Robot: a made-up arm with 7 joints. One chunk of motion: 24 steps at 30 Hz.
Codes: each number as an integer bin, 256 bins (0 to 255) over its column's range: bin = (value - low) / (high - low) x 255, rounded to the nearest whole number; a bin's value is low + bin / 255 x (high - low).
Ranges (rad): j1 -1.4..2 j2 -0.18..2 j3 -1.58..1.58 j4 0..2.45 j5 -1.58..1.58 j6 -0.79..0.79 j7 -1.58..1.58
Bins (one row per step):
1: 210 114 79 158 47 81 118
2: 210 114 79 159 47 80 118
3: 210 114 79 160 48 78 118
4: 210 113 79 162 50 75 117
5: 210 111 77 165 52 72 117
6: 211 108 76 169 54 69 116
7: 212 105 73 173 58 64 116
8: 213 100 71 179 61 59 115
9: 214 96 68 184 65 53 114
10: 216 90 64 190 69 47 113
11: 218 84 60 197 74 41 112
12: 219 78 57 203 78 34 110
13: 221 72 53 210 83 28 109
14: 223 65 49 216 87 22 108
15: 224 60 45 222 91 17 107
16: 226 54 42 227 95 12 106
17: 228 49 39 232 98 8 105
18: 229 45 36 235 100 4 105
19: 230 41 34 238 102 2 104
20: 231 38 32 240 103 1 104
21: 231 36 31 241 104 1 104
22: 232 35 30 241 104 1 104
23: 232 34 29 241 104 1 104
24: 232 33 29 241 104 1 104
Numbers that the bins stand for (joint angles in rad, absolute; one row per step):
1: 1.4000 0.7946 -0.6010 1.5180 -0.9976 -0.2881 -0.1177
2: 1.4000 0.7946 -0.6010 1.5276 -0.9976 -0.2943 -0.1177
3: 1.4000 0.7946 -0.6010 1.5373 -0.9852 -0.3067 -0.1177
4: 1.4000 0.7860 -0.6010 1.5565 -0.9604 -0.3253 -0.1301
5: 1.4000 0.7689 -0.6258 1.5853 -0.9356 -0.3439 -0.1301
6: 1.4133 0.7433 -0.6382 1.6237 -0.9108 -0.3625 -0.1425
7: 1.4267 0.7176 -0.6754 1.6622 -0.8613 -0.3935 -0.1425
8: 1.4400 0.6749 -0.7002 1.7198 -0.8241 -0.4244 -0.1549
9: 1.4533 0.6407 -0.7373 1.7678 -0.7745 -0.4616 -0.1673
10: 1.4800 0.5894 -0.7869 1.8255 -0.7249 -0.4988 -0.1797
11: 1.5067 0.5381 -0.8365 1.8927 -0.6630 -0.5360 -0.1921
12: 1.5200 0.4868 -0.8736 1.9504 -0.6134 -0.5793 -0.2169
13: 1.5467 0.4355 -0.9232 2.0176 -0.5515 -0.6165 -0.2293
14: 1.5733 0.3757 -0.9728 2.0753 -0.5019 -0.6537 -0.2416
15: 1.5867 0.3329 -1.0224 2.1329 -0.4523 -0.6847 -0.2540
16: 1.6133 0.2816 -1.0595 2.1810 -0.4027 -0.7156 -0.2664
17: 1.6400 0.2389 -1.0967 2.2290 -0.3656 -0.7404 -0.2788
18: 1.6533 0.2047 -1.1339 2.2578 -0.3408 -0.7652 -0.2788
19: 1.6667 0.1705 -1.1587 2.2867 -0.3160 -0.7776 -0.2912
20: 1.6800 0.1449 -1.1835 2.3059 -0.3036 -0.7838 -0.2912
21: 1.6800 0.1278 -1.1958 2.3155 -0.2912 -0.7838 -0.2912
22: 1.6933 0.1192 -1.2082 2.3155 -0.2912 -0.7838 -0.2912
23: 1.6933 0.1107 -1.2206 2.3155 -0.2912 -0.7838 -0.2912
24: 1.6933 0.1021 -1.2206 2.3155 -0.2912 -0.7838 -0.2912

